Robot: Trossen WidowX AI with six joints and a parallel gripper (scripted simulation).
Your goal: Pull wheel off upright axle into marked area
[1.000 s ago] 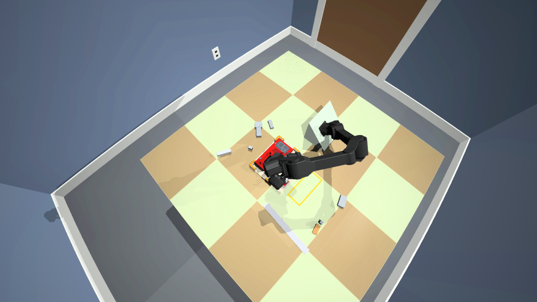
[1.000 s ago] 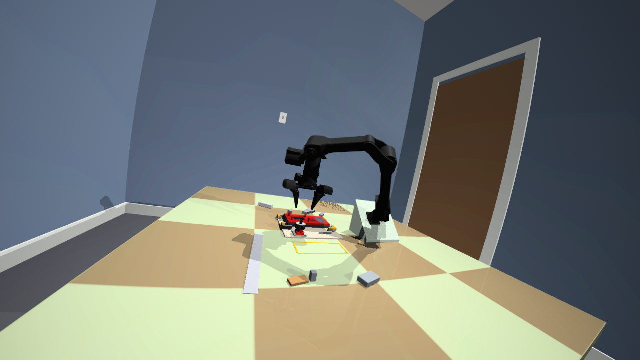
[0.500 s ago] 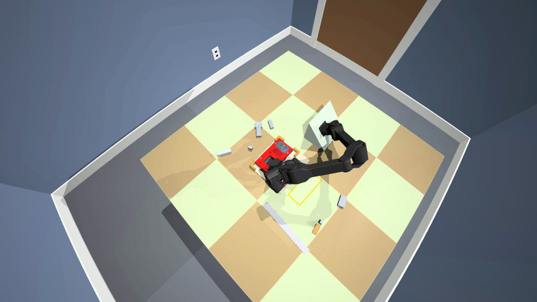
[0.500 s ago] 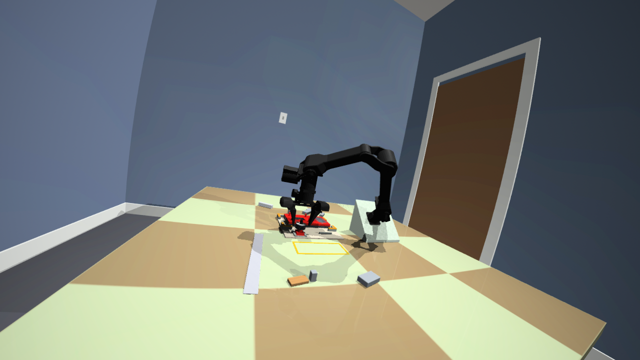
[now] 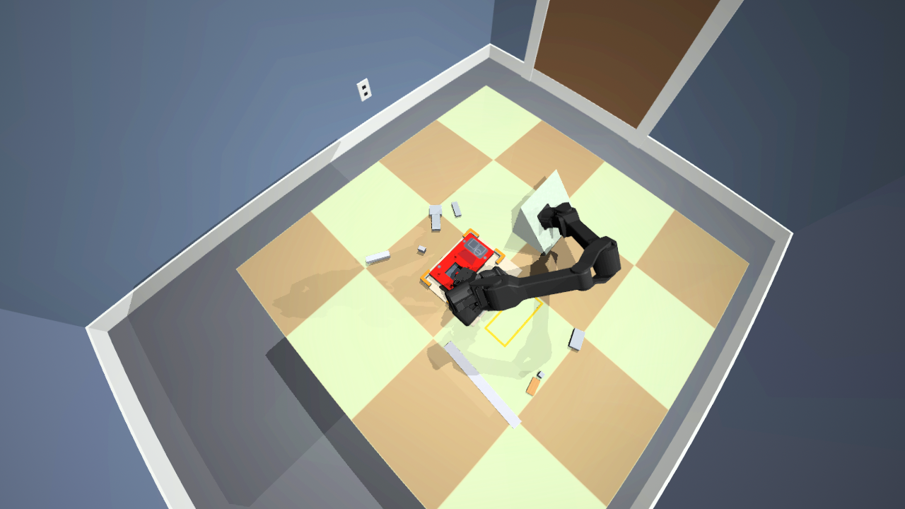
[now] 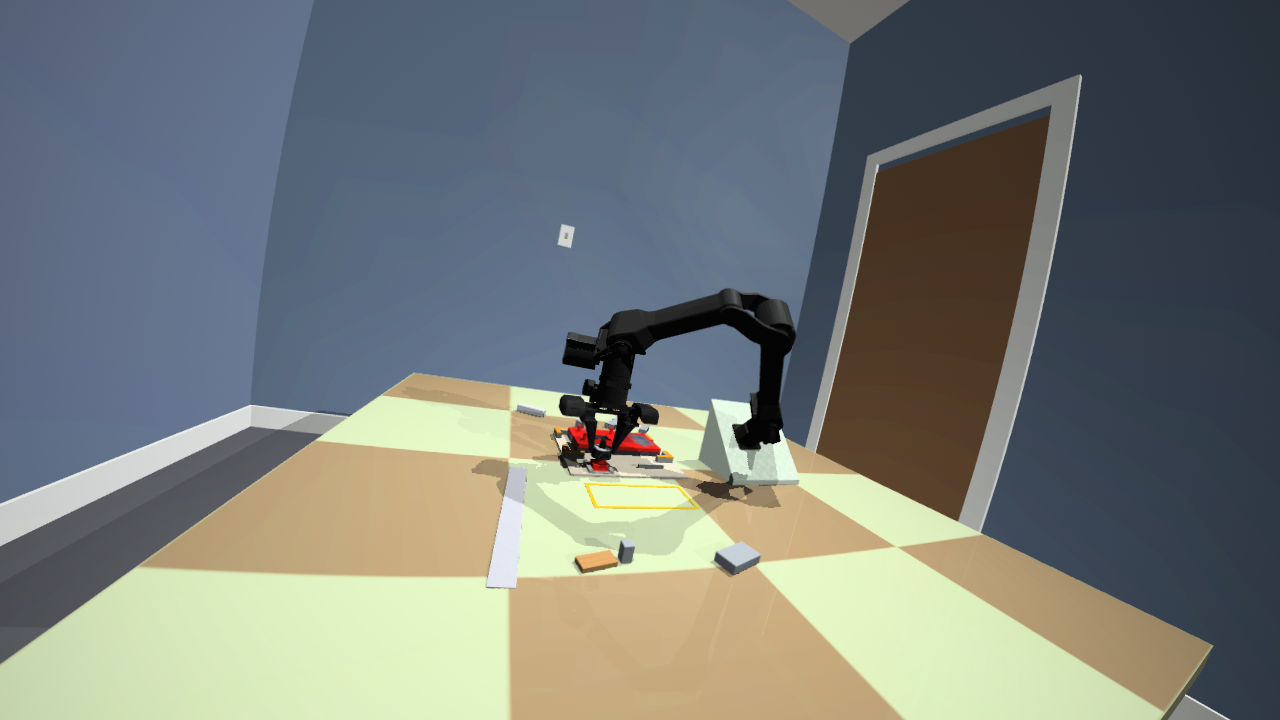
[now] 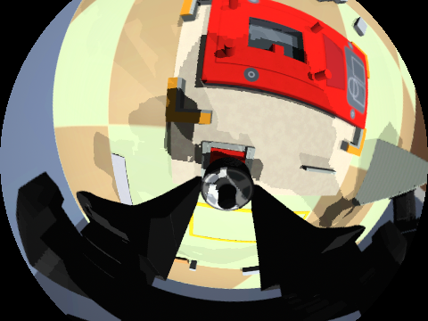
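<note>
The wheel is right at my gripper tip. Round my gripper tip: long white strip: 180 mm ahead, 150 mm to the left, 40 mm below; grey mount: right at my gripper tip; small grey block: 50 mm ahead, 270 mm to the left, 30 mm below.
</note>
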